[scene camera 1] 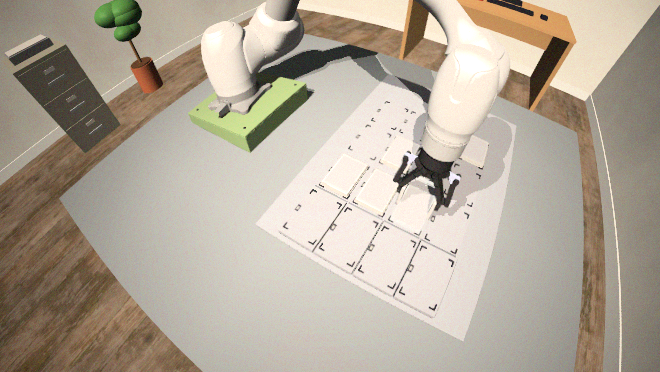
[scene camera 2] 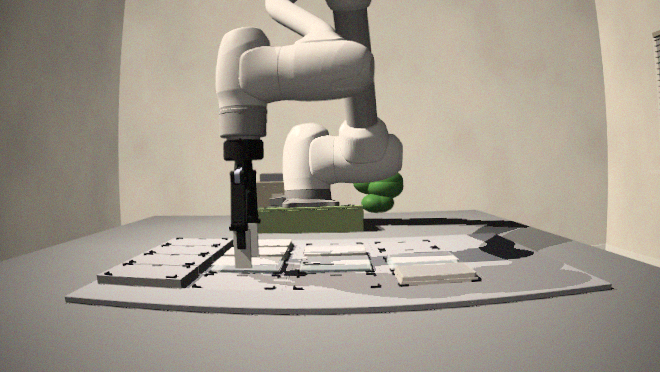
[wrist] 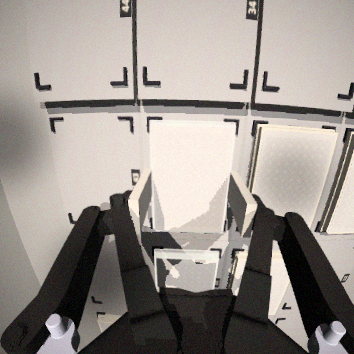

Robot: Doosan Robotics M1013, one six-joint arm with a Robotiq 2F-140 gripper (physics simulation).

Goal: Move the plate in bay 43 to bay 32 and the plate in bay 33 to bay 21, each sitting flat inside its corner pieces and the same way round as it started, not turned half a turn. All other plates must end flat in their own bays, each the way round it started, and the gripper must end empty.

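Frame: origin at the arm's base, x ahead, y left, z up, level; centimetres.
Seen in the pictures: gripper, fingertip midpoint: (scene camera 1: 414, 207) (scene camera 2: 247, 262) (wrist: 189, 182); arm's base at its link origin: (scene camera 1: 240, 97) (scene camera 2: 308, 206).
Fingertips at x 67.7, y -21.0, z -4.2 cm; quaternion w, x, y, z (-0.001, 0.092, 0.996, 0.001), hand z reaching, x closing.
Pixels of each thing's top centre, then the offset from my fingertips to it. "spot": a spot on its surface instead.
- bay 33 at a spot on its surface: (wrist: 192, 150) (scene camera 1: 408, 216) spot: dy -3.5, dx -0.8, dz +0.4 cm
- Bay 43 at a spot on its surface: (wrist: 95, 162) (scene camera 1: 445, 230) spot: dy -3.5, dx +10.1, dz -1.0 cm
- bay 32 at a spot on its surface: (wrist: 186, 275) spot: dy +13.3, dx +2.3, dz +0.4 cm
- bay 23 at a spot on its surface: (wrist: 296, 172) (scene camera 1: 374, 192) spot: dy +0.4, dx -11.3, dz +0.4 cm
- bay 13 at a spot on its surface: (wrist: 344, 200) spot: dy +4.8, dx -17.7, dz +0.4 cm
- bay 22 at a spot on its surface: (scene camera 1: 397, 151) spot: dy +17.8, dx -8.8, dz +0.4 cm
- bay 41 at a spot on its surface: (scene camera 2: 436, 274) spot: dy +29.2, dx +19.7, dz +0.3 cm
- plate at its top centre: (scene camera 2: 422, 257) dy +32.2, dx +6.0, dz +0.4 cm
- raised row-4 block at a spot on its surface: (scene camera 2: 141, 282) spot: dy -18.2, dx +12.7, dz -0.4 cm
My gripper (scene camera 1: 418, 202) (scene camera 2: 248, 252) (wrist: 189, 182) is low over bay 33. Its pads stand against the two long sides of the cream plate in bay 33 (scene camera 1: 411, 220) (scene camera 2: 266, 263) (wrist: 192, 150), which lies flat within its corner pieces. Bay 43 (scene camera 1: 443, 231) (wrist: 95, 162), beside it, holds no plate. The plate in bay 32 (scene camera 2: 336, 262) (wrist: 186, 275) lies flat and is partly shaded; the gripper covers much of it in the scene camera 1 view. Bay 21 is partly hidden by the arm in that view, and it does not show in the wrist view.
Plates lie in bay 23 (scene camera 1: 376, 190) (wrist: 296, 172), bay 13 (scene camera 1: 345, 173) (wrist: 344, 200), bay 22 (scene camera 1: 397, 151) and bay 41 (scene camera 1: 475, 151) (scene camera 2: 436, 274). Another plate (scene camera 2: 422, 258) lies behind the bay 41 plate. The raised row-4 block (scene camera 2: 141, 282) borders row 3.
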